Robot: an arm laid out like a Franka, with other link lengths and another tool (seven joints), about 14 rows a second.
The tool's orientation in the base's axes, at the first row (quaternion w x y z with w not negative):
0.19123 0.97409 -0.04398 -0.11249
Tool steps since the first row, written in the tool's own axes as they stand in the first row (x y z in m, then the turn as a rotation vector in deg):
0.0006 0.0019 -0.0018 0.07 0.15 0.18
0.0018 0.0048 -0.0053 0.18 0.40 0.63
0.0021 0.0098 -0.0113 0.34 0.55 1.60
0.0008 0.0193 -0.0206 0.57 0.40 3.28
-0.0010 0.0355 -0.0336 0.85 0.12 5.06
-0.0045 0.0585 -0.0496 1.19 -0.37 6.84
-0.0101 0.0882 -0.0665 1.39 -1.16 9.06
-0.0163 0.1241 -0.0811 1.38 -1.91 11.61
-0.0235 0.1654 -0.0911 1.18 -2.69 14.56
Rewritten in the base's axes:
0.0009 -0.0012 0.0022 0.02 -0.21 -0.12
0.0028 -0.0027 0.0062 0.01 -0.62 -0.45
0.0043 -0.0052 0.0135 -0.07 -1.13 -1.30
0.0048 -0.0104 0.0258 -0.24 -1.63 -2.92
0.0054 -0.0205 0.0441 -0.37 -2.06 -4.69
0.0048 -0.0354 0.0680 -0.44 -2.29 -6.55
0.0021 -0.0560 0.0957 -0.74 -2.39 -8.89
-0.0020 -0.0830 0.1239 -1.32 -2.63 -11.48
-0.0084 -0.1166 0.1501 -2.18 -2.95 -14.39

